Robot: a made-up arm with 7 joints. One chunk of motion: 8 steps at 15 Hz.
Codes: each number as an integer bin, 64 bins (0 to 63) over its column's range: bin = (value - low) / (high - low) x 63, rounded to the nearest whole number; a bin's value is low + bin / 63 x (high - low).
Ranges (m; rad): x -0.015..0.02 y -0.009..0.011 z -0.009..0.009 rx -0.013..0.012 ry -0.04..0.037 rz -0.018..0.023
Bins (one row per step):
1: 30 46 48 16 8 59
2: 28 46 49 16 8 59
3: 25 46 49 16 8 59
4: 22 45 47 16 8 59
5: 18 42 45 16 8 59
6: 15 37 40 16 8 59
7: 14 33 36 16 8 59
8: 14 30 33 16 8 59
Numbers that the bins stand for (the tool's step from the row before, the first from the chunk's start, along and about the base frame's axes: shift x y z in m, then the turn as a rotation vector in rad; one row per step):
1: 0.00167 0.00560 0.00471 -0.00665 -0.03022 0.02040
2: 0.00056 0.00560 0.00500 -0.00665 -0.03022 0.02040
3: -0.00111 0.00560 0.00500 -0.00665 -0.03022 0.02040
4: -0.00278 0.00529 0.00443 -0.00665 -0.03022 0.02040
5: -0.00500 0.00433 0.00386 -0.00665 -0.03022 0.02040
6: -0.00667 0.00275 0.00243 -0.00665 -0.03022 0.02040
7: -0.00722 0.00148 0.00129 -0.00665 -0.03022 0.02040
8: -0.00722 0.00052 0.00043 -0.00665 -0.03022 0.02040

